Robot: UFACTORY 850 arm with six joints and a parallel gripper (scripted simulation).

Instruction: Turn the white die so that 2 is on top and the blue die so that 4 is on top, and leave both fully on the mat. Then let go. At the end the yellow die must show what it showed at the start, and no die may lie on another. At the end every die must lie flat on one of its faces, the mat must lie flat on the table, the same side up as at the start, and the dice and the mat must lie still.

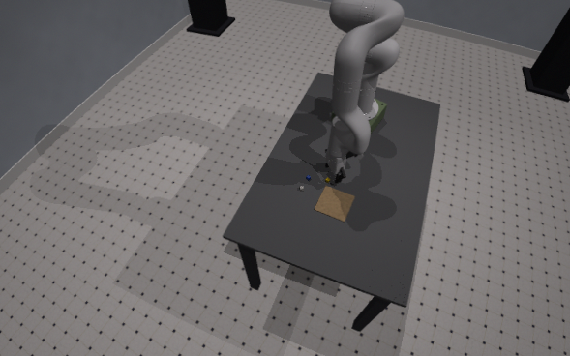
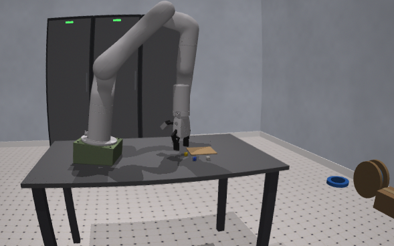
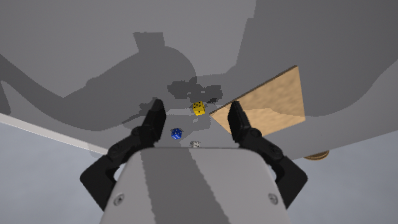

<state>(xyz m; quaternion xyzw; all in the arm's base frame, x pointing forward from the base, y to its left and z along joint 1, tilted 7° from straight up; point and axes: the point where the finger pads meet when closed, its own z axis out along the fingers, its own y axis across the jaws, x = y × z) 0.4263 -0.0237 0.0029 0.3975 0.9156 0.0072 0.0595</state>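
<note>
The yellow die lies 20 mm ahead of my hand, 20 mm to the right of it and 40 mm below it. Also, from my hand: blue die (40 mm ahead, 100 mm to the right, 40 mm below); then white die (100 mm ahead, 110 mm to the right, 40 mm below); then tan mat (120 mm ahead, 50 mm to the left, 40 mm below).
</note>
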